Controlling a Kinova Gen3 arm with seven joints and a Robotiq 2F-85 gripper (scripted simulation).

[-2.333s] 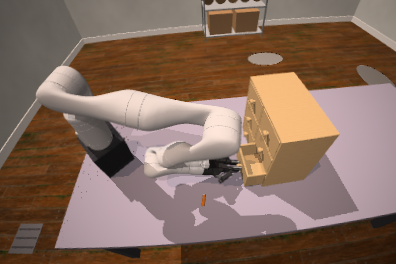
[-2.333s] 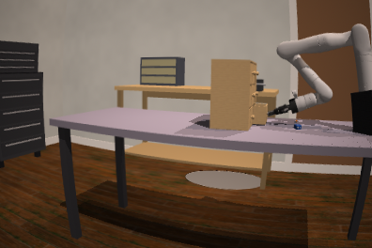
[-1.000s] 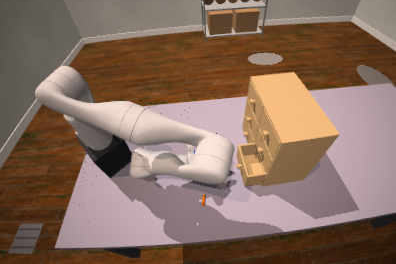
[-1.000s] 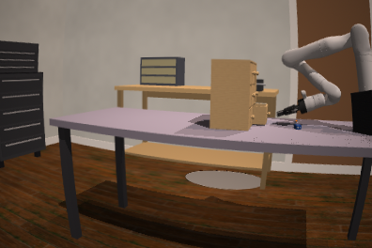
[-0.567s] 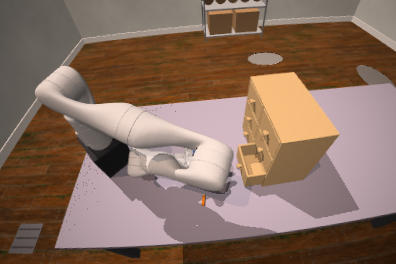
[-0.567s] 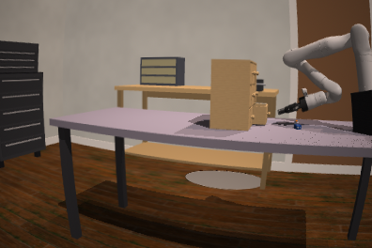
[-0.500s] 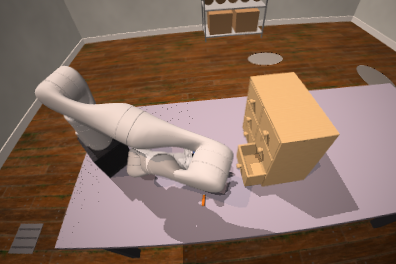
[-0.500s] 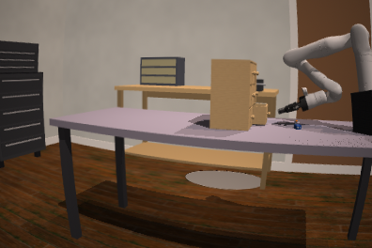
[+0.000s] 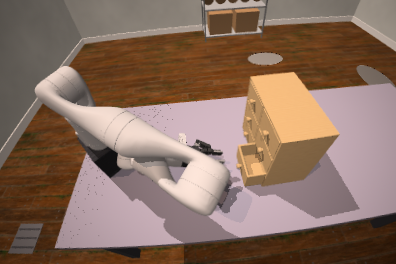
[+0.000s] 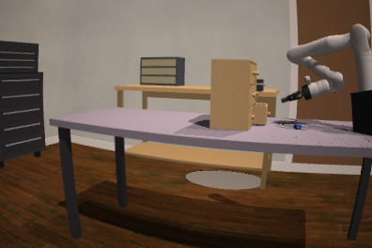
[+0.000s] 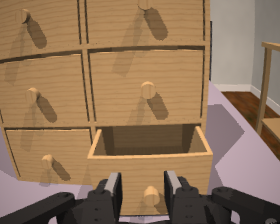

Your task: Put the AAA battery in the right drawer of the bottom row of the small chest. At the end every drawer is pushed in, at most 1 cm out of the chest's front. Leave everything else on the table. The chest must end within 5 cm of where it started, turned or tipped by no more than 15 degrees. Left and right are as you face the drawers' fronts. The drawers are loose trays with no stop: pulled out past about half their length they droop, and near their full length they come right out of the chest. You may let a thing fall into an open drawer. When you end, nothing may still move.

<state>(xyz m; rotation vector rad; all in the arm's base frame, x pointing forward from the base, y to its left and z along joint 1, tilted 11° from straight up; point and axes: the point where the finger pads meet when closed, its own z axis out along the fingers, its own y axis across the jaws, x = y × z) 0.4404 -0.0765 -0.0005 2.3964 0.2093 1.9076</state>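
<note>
The AAA battery is 7 cm behind my hand, 11 cm to the right of it and 12 cm below it. Also, from my hand: small blue object: 8 cm behind, 9 cm to the left, 12 cm below.
</note>
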